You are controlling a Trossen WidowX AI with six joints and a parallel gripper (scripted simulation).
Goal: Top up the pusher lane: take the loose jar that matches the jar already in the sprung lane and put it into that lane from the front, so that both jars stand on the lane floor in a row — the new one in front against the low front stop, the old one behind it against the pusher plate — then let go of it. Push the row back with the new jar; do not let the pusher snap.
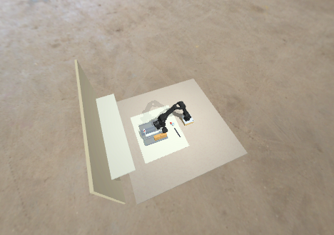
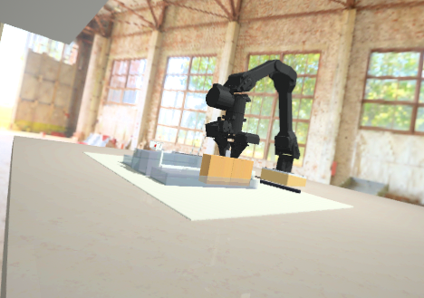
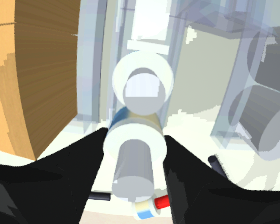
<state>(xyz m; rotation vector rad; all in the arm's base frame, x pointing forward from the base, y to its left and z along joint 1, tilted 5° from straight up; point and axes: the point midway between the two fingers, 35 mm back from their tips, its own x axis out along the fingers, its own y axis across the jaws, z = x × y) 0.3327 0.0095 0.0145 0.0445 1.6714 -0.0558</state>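
Right now the grey lane rack is 150 mm ahead of my gripper tip, 30 mm to the right of it and 30 mm below it. The rest, counted from my gripper tip: shelf: 510 mm ahead, 30 mm to the right, 320 mm above.
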